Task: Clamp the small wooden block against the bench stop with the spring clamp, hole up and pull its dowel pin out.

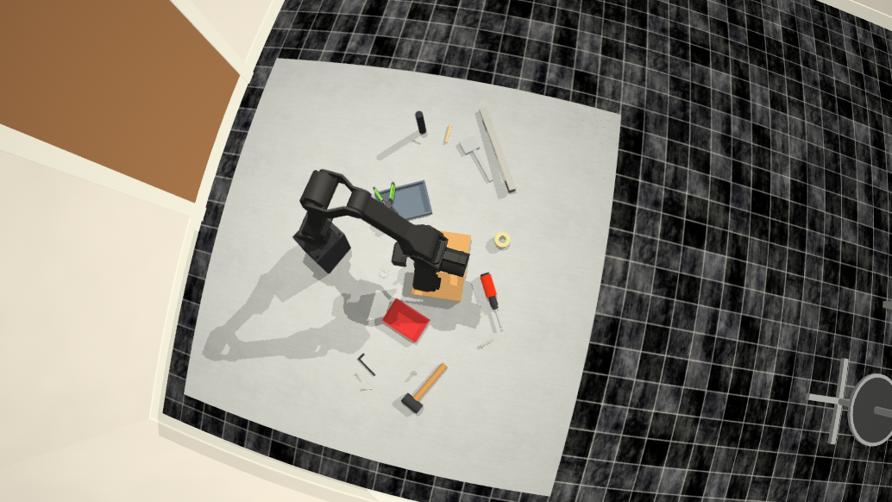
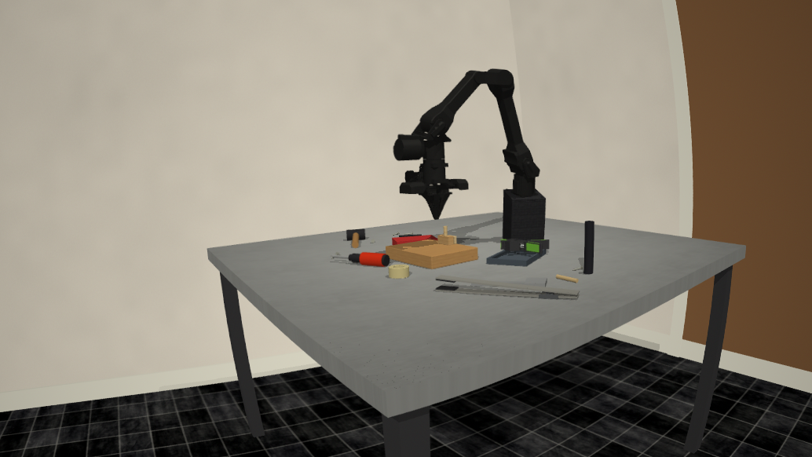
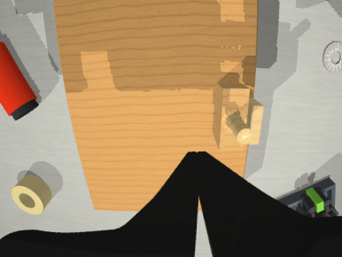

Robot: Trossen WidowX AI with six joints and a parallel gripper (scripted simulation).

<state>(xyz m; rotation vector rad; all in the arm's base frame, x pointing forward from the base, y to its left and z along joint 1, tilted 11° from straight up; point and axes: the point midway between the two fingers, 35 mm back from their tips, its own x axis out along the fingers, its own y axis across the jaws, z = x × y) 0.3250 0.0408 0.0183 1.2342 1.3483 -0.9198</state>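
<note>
Right now my hand is 80 mm above the dowel pin, 30 mm past it and 10 mm to the left of it. Round my hand: small wooden block 90 mm below, 30 mm behind, 10 mm to the right; wooden board 120 mm below, 20 mm ahead, 10 mm to the left; wooden stop 90 mm below, 50 mm behind, 10 mm to the right.
</note>
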